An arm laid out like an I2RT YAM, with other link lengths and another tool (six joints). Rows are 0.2 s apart.
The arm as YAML. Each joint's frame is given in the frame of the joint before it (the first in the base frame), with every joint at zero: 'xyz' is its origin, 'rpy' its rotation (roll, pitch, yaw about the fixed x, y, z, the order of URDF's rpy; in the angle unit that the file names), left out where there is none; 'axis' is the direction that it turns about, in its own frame. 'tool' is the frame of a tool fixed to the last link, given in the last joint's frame.
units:
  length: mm
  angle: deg
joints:
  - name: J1
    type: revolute
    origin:
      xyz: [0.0, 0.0, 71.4]
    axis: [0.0, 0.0, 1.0]
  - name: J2
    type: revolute
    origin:
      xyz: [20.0, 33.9, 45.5]
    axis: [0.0, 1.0, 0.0]
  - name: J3
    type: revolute
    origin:
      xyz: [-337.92, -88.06, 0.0]
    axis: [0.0, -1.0, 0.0]
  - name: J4
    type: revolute
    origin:
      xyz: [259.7, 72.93, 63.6]
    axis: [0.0, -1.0, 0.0]
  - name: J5
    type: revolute
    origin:
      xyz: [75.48, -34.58, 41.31]
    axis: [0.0, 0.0, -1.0]
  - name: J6
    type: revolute
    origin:
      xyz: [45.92, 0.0, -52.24]
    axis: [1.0, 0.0, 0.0]
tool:
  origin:
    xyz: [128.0, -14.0, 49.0]
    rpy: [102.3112, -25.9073, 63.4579]
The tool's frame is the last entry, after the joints.
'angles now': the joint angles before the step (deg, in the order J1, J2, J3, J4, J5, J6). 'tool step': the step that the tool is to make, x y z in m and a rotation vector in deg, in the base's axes. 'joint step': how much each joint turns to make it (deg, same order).
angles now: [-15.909 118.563 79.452 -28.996 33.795 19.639]
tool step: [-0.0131 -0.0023 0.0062 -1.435 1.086 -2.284]
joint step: [0.066 -0.838 -0.439 -2.166 2.409 1.944]
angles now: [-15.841 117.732 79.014 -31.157 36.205 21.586]
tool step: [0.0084 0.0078 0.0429 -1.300 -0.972 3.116]
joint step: [0.915 -3.528 3.108 -3.584 0.113 -2.993]
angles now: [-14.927 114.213 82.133 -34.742 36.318 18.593]
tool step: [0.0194 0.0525 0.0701 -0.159 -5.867 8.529]
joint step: [5.372 -7.466 2.309 -2.374 -2.399 -2.845]
